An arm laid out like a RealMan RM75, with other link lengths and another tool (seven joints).
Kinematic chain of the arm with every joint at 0, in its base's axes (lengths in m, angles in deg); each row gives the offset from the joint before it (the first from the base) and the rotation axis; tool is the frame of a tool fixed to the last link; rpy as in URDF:
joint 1: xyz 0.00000 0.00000 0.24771 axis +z
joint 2: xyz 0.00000 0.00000 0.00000 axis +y
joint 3: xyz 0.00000 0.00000 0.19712 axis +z
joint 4: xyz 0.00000 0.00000 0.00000 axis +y
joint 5: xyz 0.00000 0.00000 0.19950 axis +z
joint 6: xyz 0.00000 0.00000 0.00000 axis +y
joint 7: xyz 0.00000 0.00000 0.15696 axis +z
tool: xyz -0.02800 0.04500 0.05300 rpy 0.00 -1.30 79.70
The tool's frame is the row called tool.
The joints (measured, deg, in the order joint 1, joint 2, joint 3, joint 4, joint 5, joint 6, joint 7), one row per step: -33.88 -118.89 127.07 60.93 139.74 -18.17 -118.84; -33.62 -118.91 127.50 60.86 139.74 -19.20 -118.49; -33.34 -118.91 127.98 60.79 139.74 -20.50 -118.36; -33.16 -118.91 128.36 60.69 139.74 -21.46 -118.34; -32.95 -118.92 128.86 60.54 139.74 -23.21 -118.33; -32.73 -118.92 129.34 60.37 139.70 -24.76 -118.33; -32.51 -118.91 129.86 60.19 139.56 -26.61 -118.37; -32.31 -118.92 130.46 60.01 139.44 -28.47 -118.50; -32.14 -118.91 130.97 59.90 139.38 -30.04 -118.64; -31.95 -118.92 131.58 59.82 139.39 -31.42 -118.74; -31.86 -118.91 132.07 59.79 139.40 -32.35 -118.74; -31.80 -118.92 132.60 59.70 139.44 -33.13 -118.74; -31.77 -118.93 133.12 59.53 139.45 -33.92 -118.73; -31.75 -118.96 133.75 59.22 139.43 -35.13 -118.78; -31.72 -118.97 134.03 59.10 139.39 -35.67 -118.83; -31.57 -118.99 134.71 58.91 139.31 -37.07 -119.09
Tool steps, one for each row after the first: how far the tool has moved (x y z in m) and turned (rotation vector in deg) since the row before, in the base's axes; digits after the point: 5 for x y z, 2 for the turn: 0.00056 -0.00077 0.00045 0.47 -0.18 -0.50; 0.00117 -0.00084 0.00088 0.51 -0.49 -0.52; 0.00075 -0.00073 0.00046 0.32 -0.37 -0.35; 0.00241 -0.00058 0.00177 0.70 -0.82 -0.67; 0.00158 -0.00068 0.00144 0.59 -0.71 -0.52; 0.00220 -0.00062 0.00212 0.70 -0.98 -0.57; 0.00249 -0.00119 0.00174 0.59 -1.02 -0.61; 0.00229 -0.00115 0.00162 0.49 -0.87 -0.56; 0.00200 -0.00195 0.00064 0.32 -0.67 -0.60; 0.00164 -0.00165 0.00021 0.20 -0.37 -0.52; 0.00118 -0.00193 -0.00055 0.08 -0.21 -0.49; 0.00083 -0.00172 -0.00057 0.09 -0.17 -0.45; 0.00114 -0.00187 -0.00020 0.21 -0.39 -0.55; 0.00046 -0.00086 -0.00003 0.07 -0.22 -0.20; 0.00157 -0.00237 0.00032 0.14 -0.77 -0.48
